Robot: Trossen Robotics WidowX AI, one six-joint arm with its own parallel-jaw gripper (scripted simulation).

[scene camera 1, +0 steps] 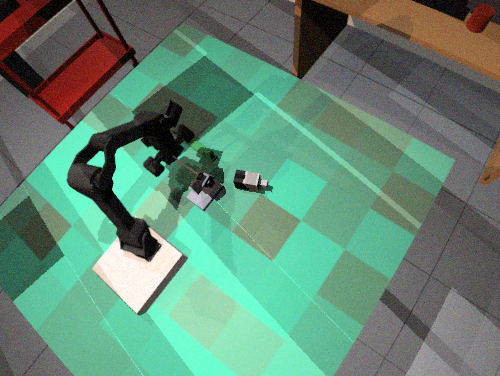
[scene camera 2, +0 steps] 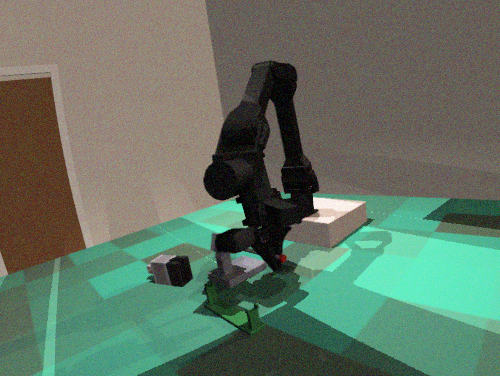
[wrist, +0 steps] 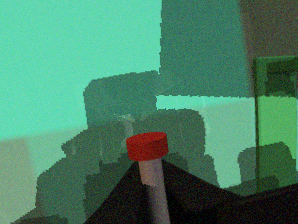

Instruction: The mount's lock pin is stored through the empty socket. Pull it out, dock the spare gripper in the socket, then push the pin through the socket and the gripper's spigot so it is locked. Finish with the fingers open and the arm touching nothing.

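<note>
There is a green stand (scene camera 2: 250, 324) here, along with a spare gripper (scene camera 2: 173, 270). That spare gripper is out of frame in the wrist view. As for my gripper (scene camera 2: 277, 269), it holds a lock pin, and I can see my gripper (scene camera 1: 174, 159) and again my gripper (wrist: 147, 168).
</note>
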